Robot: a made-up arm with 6 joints.
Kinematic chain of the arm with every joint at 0, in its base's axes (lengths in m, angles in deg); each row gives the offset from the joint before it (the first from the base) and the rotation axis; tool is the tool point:
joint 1: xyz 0 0 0.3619 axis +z
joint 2: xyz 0 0 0 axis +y
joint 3: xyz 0 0 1.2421 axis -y
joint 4: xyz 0 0 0 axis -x
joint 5: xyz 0.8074 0 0 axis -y
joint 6: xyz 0 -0.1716 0 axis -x
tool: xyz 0 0 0
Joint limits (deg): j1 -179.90..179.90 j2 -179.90..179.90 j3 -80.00..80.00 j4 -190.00..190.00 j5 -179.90..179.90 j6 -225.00..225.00
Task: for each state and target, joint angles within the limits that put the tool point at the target. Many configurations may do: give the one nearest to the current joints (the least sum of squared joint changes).
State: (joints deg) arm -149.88 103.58 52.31 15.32 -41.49 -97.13
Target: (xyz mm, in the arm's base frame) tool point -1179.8 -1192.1 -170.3
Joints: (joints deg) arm -128.91 83.14 23.74 9.51 -41.49 -97.13
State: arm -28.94 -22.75 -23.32 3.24 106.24 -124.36
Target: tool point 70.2 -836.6 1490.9
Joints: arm -73.47 1.03 -8.18 5.54 106.24 -124.36
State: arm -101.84 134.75 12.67 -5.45 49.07 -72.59
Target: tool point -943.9 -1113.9 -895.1
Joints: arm -123.53 114.53 47.47 1.89 49.07 -72.59
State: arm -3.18 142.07 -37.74 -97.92 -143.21 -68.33
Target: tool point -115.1 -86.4 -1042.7
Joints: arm 15.46 149.99 4.97 -72.15 -143.21 -68.33
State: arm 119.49 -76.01 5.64 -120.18 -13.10 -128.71
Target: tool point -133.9 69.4 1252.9
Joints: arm 119.07 -33.32 -33.10 -119.05 -13.10 -128.71
